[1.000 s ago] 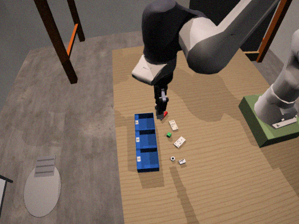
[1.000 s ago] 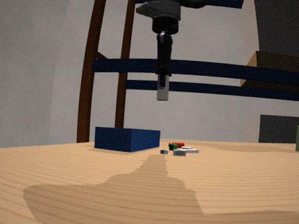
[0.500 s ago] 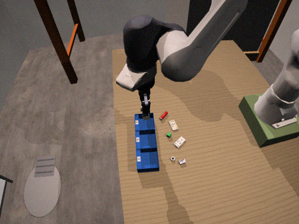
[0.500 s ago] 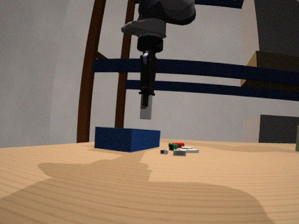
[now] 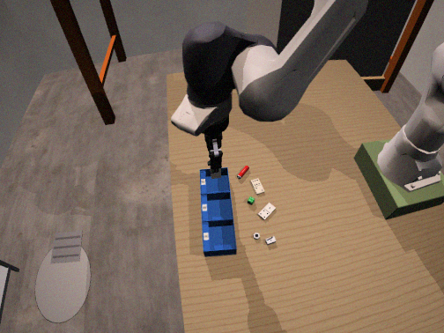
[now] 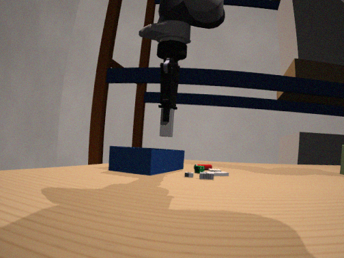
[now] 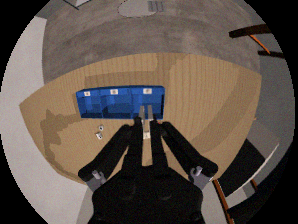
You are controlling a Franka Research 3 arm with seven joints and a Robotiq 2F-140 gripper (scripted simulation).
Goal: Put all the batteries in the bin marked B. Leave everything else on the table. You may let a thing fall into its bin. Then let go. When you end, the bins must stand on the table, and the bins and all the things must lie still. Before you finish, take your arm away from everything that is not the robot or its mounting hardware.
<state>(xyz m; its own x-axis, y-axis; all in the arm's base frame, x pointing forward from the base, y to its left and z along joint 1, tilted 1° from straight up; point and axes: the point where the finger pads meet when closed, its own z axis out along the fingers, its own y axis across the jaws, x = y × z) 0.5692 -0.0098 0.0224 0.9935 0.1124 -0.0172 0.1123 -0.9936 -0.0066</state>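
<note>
Now: the blue bin 80 mm to the left of my hand and 90 mm below it. From my hand the other things lie so: grey ring 100 mm behind, 160 mm to the left, 110 mm below; red battery 80 mm behind, 50 mm to the right, 100 mm below; green cube 100 mm behind, 50 mm to the left, 100 mm below.
</note>
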